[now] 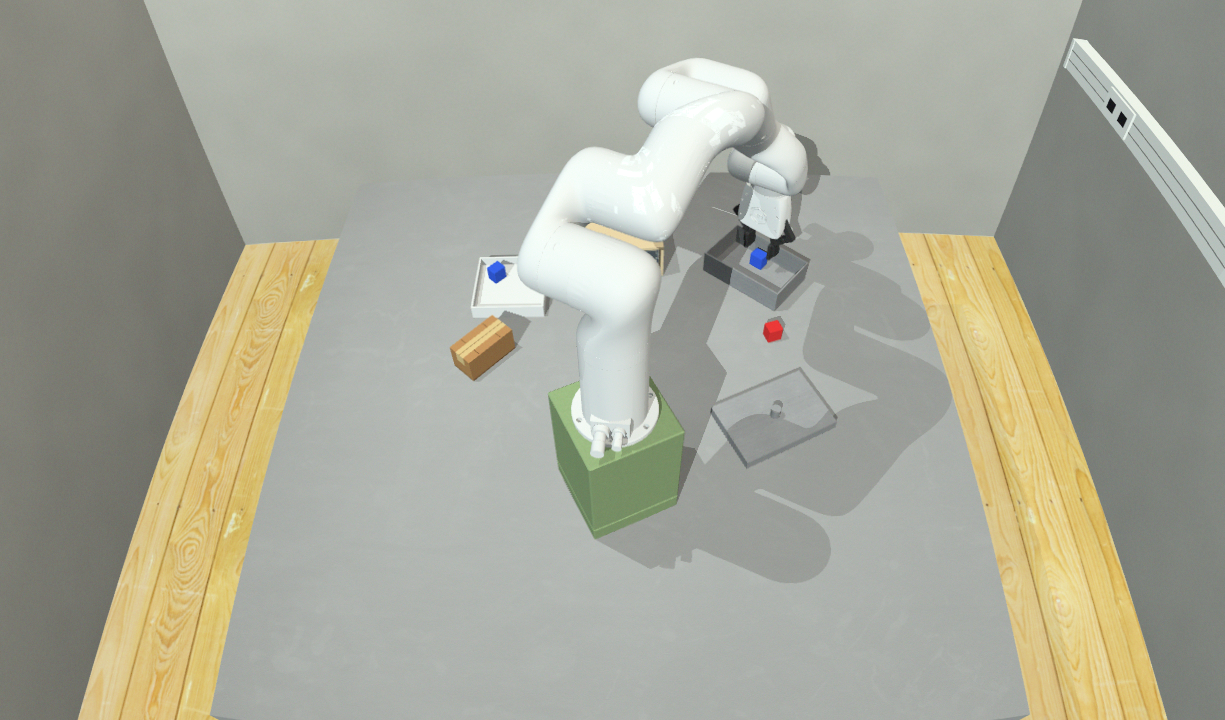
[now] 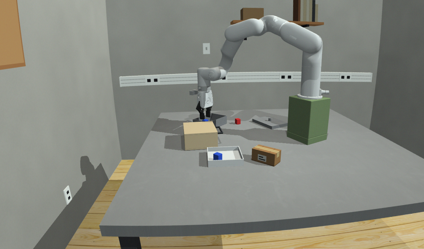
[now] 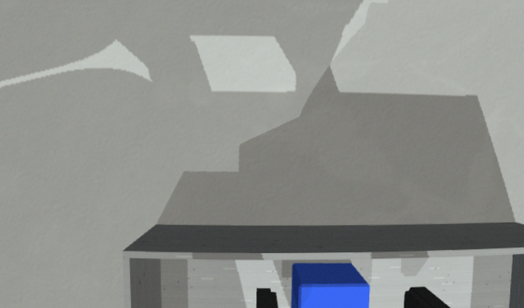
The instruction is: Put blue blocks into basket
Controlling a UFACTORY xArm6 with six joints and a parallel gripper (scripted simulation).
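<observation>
The dark metal box lies 40 mm below my hand, 30 mm behind it and 10 mm to the left of it. The rest, counted from my hand: light wooden cabinet: 300 mm to the left, 20 mm below, 10 mm behind; then grey metal lid: 400 mm behind, 50 mm below, 30 mm to the right; then red block: 200 mm behind, 50 mm below, 30 mm to the right.
</observation>
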